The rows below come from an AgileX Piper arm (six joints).
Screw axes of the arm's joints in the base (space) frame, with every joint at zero. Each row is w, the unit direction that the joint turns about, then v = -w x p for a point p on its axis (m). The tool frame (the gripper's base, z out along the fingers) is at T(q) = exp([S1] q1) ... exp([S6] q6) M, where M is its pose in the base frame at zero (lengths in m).
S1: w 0 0 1 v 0 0 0
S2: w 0 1 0 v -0.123 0 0
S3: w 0 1 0 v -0.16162 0 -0.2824
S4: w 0.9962 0 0.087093 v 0 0.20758 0
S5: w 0 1 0 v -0.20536 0 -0.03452
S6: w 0.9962 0 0.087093 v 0 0.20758 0
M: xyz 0.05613 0 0.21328 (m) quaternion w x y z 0.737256 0 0.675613 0
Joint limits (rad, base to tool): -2.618..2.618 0..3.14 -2.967..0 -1.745..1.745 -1.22..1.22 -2.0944..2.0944
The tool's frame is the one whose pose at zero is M.
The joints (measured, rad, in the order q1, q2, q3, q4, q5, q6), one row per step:
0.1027, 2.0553, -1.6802, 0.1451, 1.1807, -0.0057
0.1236, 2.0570, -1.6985, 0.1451, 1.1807, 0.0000
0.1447, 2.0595, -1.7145, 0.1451, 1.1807, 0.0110
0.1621, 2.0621, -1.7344, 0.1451, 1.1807, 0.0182
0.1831, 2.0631, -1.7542, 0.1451, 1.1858, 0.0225
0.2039, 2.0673, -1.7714, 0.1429, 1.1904, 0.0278
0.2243, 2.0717, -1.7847, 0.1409, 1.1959, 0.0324
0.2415, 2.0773, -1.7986, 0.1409, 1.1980, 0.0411
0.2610, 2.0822, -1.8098, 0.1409, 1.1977, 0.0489
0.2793, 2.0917, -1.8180, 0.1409, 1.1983, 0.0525
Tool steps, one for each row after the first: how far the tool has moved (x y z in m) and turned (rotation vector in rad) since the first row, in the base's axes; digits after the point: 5 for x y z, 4 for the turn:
0.00141, 0.00906, 0.00399, 0.0024, -0.0157, 0.0153
0.00232, 0.01825, 0.00708, 0.0054, -0.0274, 0.0256
0.00378, 0.02602, 0.01116, 0.0089, -0.0434, 0.0359
0.00406, 0.03528, 0.01588, 0.0121, -0.0562, 0.0534
0.00420, 0.04432, 0.01853, 0.0128, -0.0639, 0.0702
0.00363, 0.05313, 0.02004, 0.0129, -0.0668, 0.0873
0.00370, 0.06087, 0.02127, 0.0157, -0.0715, 0.0962
0.00315, 0.06956, 0.02212, 0.0187, -0.0766, 0.1080
0.00267, 0.07779, 0.02011, 0.0194, -0.0740, 0.1229

